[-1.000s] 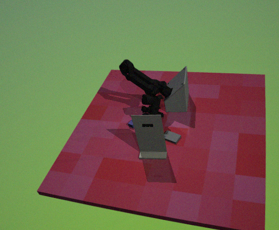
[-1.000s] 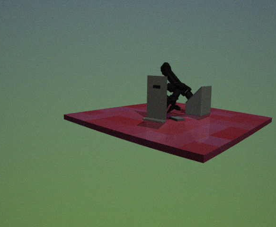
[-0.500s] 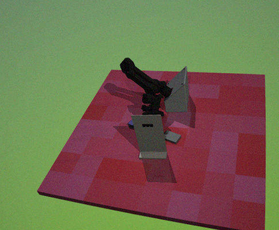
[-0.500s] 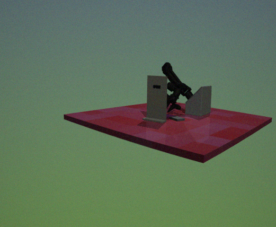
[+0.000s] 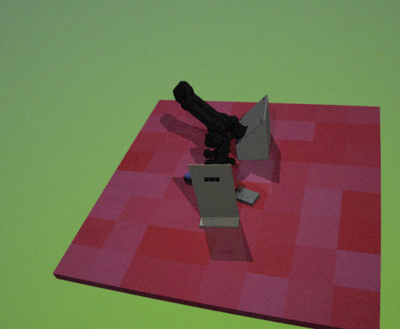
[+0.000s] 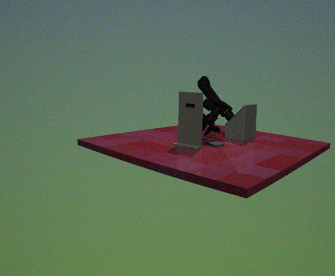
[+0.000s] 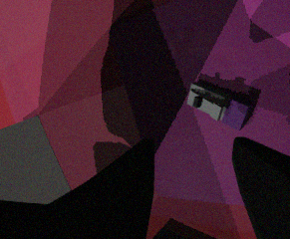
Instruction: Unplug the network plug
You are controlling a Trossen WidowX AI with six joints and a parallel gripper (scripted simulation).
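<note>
My gripper tip is 1 cm to the left of the purple network plug and 3 cm above it. Round my gripper tip: purple marked square (1 cm ahead, 1 cm to the right, 4 cm below); grey upright panel (20 cm ahead, 8 cm to the left, 11 cm above); flat grey slab (4 cm ahead, 15 cm to the left, 3 cm below).
</note>
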